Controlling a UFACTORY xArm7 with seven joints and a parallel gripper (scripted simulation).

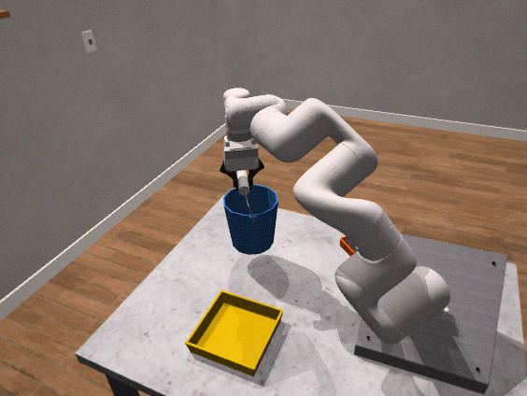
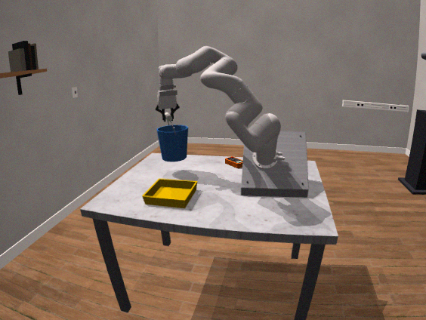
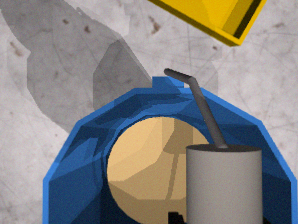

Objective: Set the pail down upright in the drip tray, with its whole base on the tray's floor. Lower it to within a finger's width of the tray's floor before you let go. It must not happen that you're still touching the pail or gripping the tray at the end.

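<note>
The blue pail is 9 cm below my hand, 1 cm to the right of it and 1 cm behind it. The rest, counted from my hand: wire handle 3 cm below, 1 cm behind; yellow drip tray 31 cm below, 29 cm to the left, 10 cm behind.
</note>
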